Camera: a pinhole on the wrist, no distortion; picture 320 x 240 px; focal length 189.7 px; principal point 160.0 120.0 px. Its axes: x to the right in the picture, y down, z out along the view. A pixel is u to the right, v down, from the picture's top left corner.
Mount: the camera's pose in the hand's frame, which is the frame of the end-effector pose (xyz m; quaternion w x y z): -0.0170 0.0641 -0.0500 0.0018 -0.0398 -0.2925 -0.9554
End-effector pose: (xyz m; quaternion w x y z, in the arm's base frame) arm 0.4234 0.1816 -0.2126 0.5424 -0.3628 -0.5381 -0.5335
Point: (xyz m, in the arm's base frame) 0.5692 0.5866 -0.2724
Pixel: 242.1 172.7
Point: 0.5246 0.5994 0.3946
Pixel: 11.6 162.3
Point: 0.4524 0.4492 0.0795
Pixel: 39.4 203.8
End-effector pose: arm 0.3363 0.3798 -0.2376 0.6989 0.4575 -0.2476 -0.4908
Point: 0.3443 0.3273 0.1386
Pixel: 156.9 72.1
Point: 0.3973 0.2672 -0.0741
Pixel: 26.4 109.2
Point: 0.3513 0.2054 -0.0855
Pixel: 10.7 173.3
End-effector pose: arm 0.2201 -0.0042 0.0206 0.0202 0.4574 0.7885 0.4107
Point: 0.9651 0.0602 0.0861
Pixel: 290.6 36.4
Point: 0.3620 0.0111 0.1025
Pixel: 220.1 40.0
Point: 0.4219 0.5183 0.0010
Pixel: 73.4 161.1
